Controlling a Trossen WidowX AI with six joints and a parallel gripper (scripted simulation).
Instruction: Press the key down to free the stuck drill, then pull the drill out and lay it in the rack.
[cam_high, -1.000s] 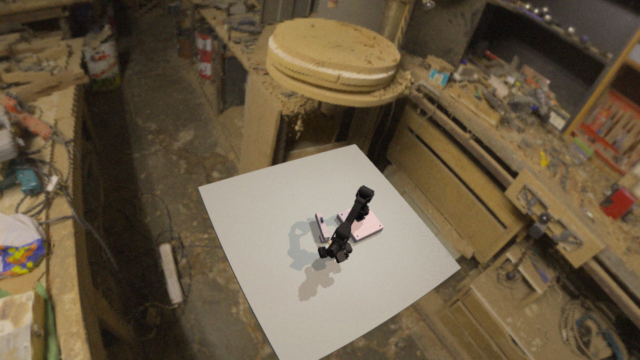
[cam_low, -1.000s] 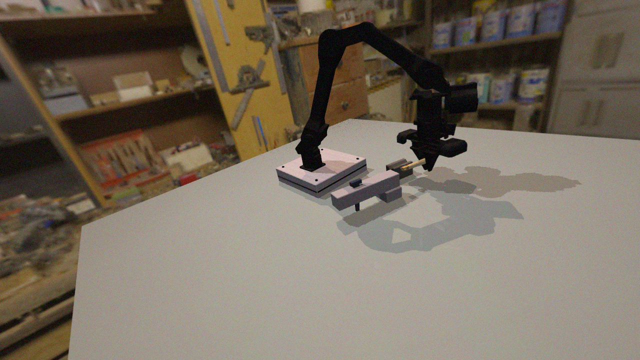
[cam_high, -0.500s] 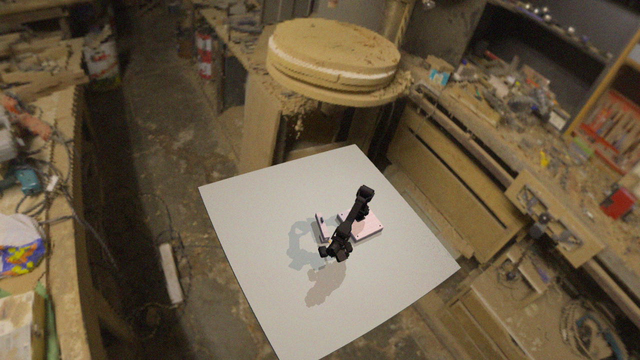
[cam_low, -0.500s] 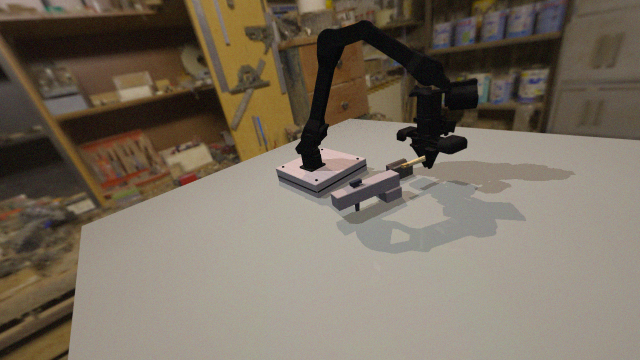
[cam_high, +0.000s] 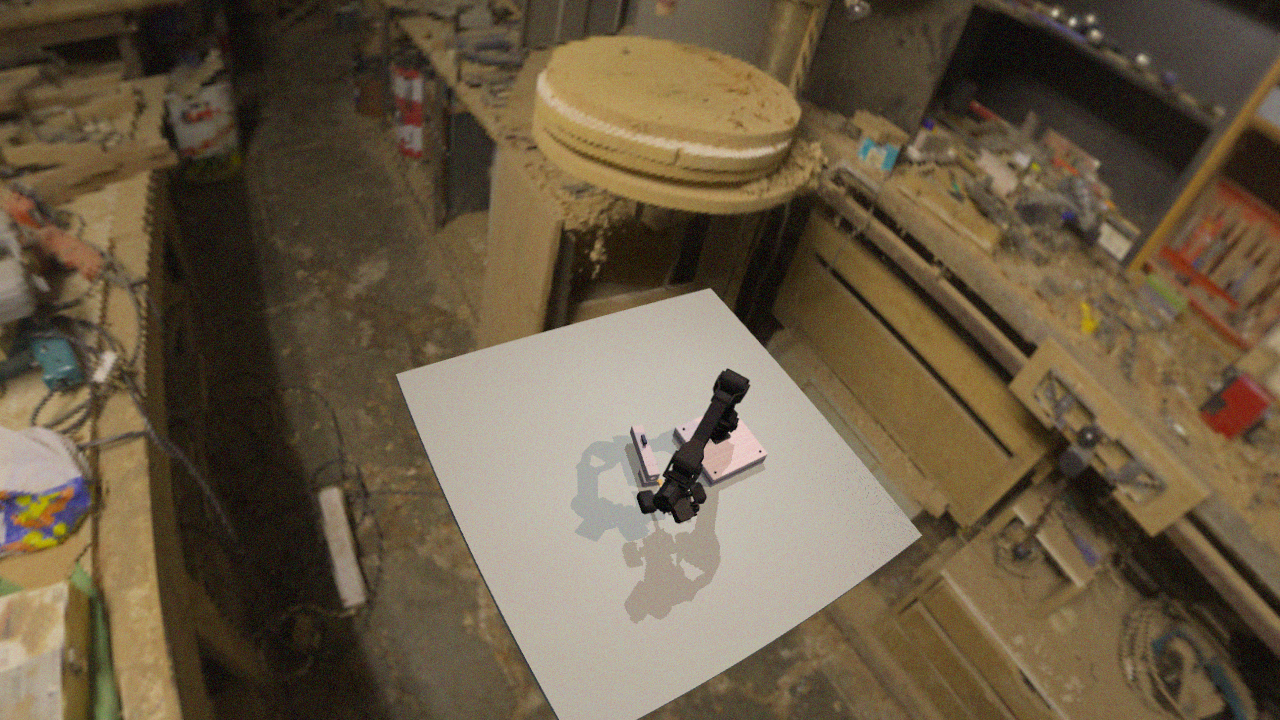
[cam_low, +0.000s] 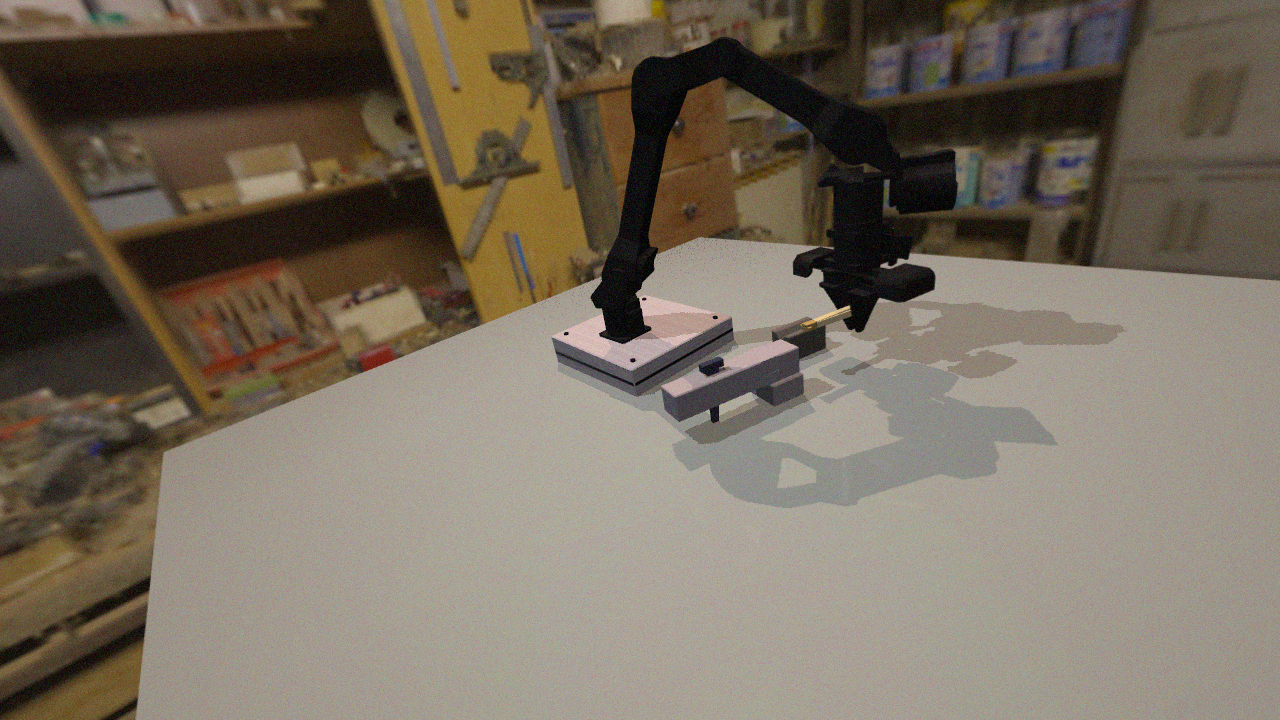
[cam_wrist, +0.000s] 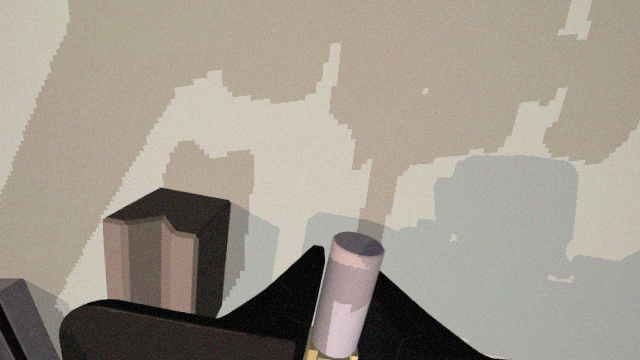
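My gripper tip is 10 mm past the drill, 40 mm to the left of it and 30 mm below it. From my gripper tip the other things lie so: housing block (50 mm behind, 200 mm to the right); then dark rack (80 mm behind, 20 mm to the right, 20 mm below); then dark key (60 mm behind, 230 mm to the right, 10 mm above).
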